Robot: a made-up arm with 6 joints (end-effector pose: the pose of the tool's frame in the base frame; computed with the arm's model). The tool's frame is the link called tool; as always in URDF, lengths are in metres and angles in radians. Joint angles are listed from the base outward.
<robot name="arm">
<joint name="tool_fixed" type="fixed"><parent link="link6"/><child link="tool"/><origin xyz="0 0 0" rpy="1.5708 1.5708 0"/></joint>
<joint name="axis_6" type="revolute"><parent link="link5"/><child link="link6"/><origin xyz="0.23 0 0" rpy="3.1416 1.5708 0"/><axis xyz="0 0 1"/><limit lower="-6.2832" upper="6.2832"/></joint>
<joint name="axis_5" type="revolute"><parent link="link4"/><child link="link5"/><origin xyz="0 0 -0.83" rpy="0 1.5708 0"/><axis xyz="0 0 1"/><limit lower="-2.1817" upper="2.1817"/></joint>
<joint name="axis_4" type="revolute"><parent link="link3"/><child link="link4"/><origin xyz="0 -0.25 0" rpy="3.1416 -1.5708 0"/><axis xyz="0 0 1"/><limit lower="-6.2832" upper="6.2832"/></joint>
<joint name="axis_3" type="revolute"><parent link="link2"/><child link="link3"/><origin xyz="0.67 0 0" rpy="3.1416 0 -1.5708"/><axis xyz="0 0 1"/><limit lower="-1.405" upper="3.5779"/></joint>
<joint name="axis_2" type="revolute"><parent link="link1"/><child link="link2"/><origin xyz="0.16 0 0" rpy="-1.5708 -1.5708 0"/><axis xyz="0 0 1"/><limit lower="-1.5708" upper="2.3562"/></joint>
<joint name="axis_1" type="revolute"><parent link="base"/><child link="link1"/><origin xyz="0 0 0.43"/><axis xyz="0 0 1"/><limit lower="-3.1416" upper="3.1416"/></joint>
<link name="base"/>
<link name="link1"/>
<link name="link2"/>
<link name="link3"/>
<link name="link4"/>
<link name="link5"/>
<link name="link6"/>
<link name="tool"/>
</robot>
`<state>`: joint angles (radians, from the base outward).
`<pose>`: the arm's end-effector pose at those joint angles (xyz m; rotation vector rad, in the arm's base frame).
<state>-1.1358 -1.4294 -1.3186 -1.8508 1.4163 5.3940</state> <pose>-0.0565 -0.3968 0.8062 -1.0007 2.7633 0.8667</pose>
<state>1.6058 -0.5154 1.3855 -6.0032 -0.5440 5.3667</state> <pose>0.0550 -0.6298 1.9404 1.6582 -0.5430 1.5865</pose>
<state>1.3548 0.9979 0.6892 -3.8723 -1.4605 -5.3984</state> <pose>0.5060 1.5942 0.9337 -2.7012 -0.4113 -1.0214</pose>
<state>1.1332 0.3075 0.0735 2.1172 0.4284 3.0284</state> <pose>0.5279 1.3209 1.0225 0.6733 1.1963 1.0285</pose>
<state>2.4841 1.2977 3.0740 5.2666 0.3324 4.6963</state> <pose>-0.2048 0.2387 1.5770 -1.0404 -0.9654 -0.6376</pose>
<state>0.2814 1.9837 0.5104 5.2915 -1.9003 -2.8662</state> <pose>0.8885 0.4464 -0.5781 0.1747 -0.5501 2.3558</pose>
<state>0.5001 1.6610 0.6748 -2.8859 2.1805 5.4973</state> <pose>1.1365 0.5667 -0.1754 0.3638 -1.1176 -2.1980</pose>
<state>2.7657 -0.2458 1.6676 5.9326 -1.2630 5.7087</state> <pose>0.2950 -0.1974 1.9124 -0.8851 -0.6255 -2.7678</pose>
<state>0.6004 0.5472 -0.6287 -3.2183 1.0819 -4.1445</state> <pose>0.7448 0.5289 0.1546 -0.0138 2.0260 -0.7622</pose>
